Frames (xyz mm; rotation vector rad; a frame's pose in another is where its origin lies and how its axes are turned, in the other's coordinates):
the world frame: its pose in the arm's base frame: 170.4 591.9 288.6 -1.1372 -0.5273 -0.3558
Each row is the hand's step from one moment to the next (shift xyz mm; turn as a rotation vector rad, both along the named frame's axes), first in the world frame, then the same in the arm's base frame.
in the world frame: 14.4 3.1 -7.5 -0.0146 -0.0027 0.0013
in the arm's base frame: 15.1 -5.8 3.4 -0.0137 0.0002 -0.0058
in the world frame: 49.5 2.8 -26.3 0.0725 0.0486 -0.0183
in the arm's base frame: 47.9 -23.4 17.5 0.0891 0.0016 -0.0018
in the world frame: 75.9 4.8 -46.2 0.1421 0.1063 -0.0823
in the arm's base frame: 75.0 -41.1 24.5 0.1905 -0.0355 -0.0268
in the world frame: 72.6 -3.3 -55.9 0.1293 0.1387 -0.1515
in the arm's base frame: 70.2 -53.1 25.7 0.2118 -0.0869 -0.0807
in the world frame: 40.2 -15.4 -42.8 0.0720 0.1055 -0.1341
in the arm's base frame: 34.3 -45.6 20.8 0.1434 -0.0834 -0.0823
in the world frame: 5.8 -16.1 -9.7 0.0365 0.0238 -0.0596
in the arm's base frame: -1.6 -15.2 12.4 0.0554 -0.0460 -0.0165
